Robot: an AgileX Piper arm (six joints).
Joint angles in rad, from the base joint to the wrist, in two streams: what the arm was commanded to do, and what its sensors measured. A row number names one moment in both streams.
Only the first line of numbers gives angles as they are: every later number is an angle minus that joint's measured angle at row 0.
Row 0, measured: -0.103 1.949 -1.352 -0.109 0.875 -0.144
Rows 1 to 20, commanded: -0.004 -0.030 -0.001 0.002 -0.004 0.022; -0.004 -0.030 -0.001 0.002 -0.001 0.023; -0.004 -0.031 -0.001 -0.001 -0.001 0.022; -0.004 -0.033 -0.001 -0.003 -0.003 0.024; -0.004 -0.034 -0.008 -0.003 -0.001 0.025; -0.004 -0.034 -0.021 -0.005 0.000 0.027; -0.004 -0.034 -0.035 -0.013 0.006 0.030; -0.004 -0.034 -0.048 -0.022 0.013 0.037; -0.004 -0.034 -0.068 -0.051 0.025 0.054; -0.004 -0.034 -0.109 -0.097 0.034 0.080; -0.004 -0.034 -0.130 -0.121 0.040 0.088; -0.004 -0.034 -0.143 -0.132 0.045 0.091; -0.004 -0.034 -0.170 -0.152 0.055 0.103; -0.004 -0.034 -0.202 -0.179 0.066 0.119; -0.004 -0.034 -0.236 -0.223 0.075 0.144; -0.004 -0.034 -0.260 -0.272 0.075 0.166; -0.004 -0.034 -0.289 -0.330 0.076 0.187; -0.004 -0.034 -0.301 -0.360 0.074 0.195; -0.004 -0.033 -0.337 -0.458 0.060 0.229; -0.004 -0.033 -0.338 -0.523 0.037 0.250
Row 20, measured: 0.000 -0.029 -0.328 -0.432 0.063 0.218
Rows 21 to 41, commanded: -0.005 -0.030 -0.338 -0.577 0.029 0.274; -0.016 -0.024 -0.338 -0.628 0.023 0.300; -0.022 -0.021 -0.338 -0.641 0.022 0.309; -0.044 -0.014 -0.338 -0.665 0.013 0.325; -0.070 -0.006 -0.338 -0.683 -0.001 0.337; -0.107 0.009 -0.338 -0.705 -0.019 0.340; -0.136 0.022 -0.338 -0.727 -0.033 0.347; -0.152 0.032 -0.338 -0.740 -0.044 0.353; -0.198 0.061 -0.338 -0.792 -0.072 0.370; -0.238 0.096 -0.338 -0.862 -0.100 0.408; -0.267 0.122 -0.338 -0.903 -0.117 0.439; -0.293 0.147 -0.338 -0.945 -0.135 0.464; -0.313 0.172 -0.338 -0.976 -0.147 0.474; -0.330 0.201 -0.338 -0.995 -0.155 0.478; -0.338 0.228 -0.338 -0.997 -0.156 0.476; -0.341 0.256 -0.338 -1.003 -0.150 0.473; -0.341 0.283 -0.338 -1.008 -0.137 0.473; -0.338 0.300 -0.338 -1.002 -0.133 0.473; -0.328 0.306 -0.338 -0.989 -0.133 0.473; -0.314 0.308 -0.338 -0.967 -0.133 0.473; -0.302 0.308 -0.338 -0.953 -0.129 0.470
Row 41, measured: -0.315 0.312 -0.333 -0.961 -0.136 0.469
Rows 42 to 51, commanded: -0.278 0.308 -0.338 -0.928 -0.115 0.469; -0.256 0.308 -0.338 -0.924 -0.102 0.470; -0.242 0.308 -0.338 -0.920 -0.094 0.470; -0.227 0.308 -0.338 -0.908 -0.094 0.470; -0.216 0.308 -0.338 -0.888 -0.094 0.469; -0.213 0.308 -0.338 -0.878 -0.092 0.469; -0.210 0.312 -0.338 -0.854 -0.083 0.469; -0.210 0.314 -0.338 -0.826 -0.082 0.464; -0.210 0.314 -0.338 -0.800 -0.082 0.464; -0.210 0.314 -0.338 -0.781 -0.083 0.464
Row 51, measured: -0.209 0.312 -0.333 -0.808 -0.091 0.468
